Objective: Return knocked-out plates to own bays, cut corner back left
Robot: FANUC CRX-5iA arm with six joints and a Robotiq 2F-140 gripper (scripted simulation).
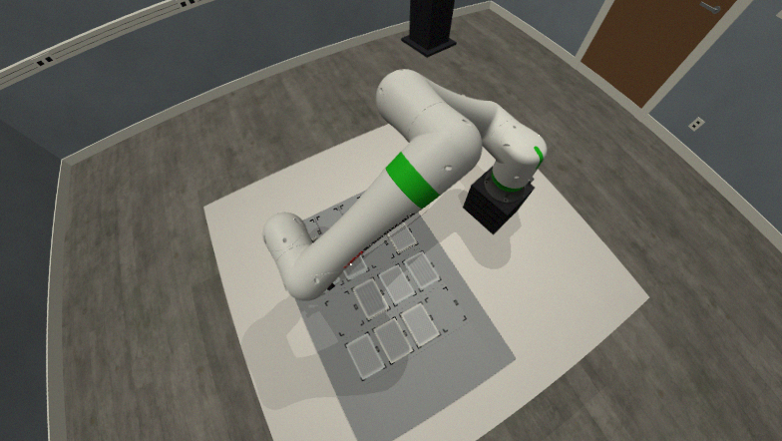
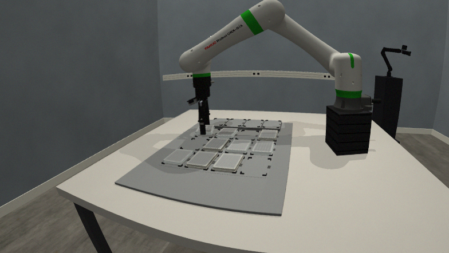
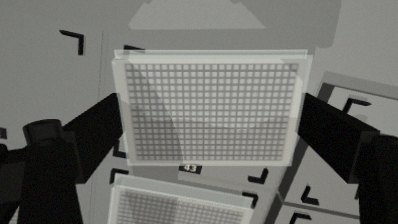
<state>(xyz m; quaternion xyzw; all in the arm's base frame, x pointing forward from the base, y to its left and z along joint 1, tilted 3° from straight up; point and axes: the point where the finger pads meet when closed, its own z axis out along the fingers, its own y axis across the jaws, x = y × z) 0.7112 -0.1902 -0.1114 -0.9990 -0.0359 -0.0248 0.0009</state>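
Now: hand 6 cm past the label 43, 3 cm above it and 1 cm to the right of it. Also, from my hand: plate 20 cm to the left, 20 cm behind, 2 cm below.
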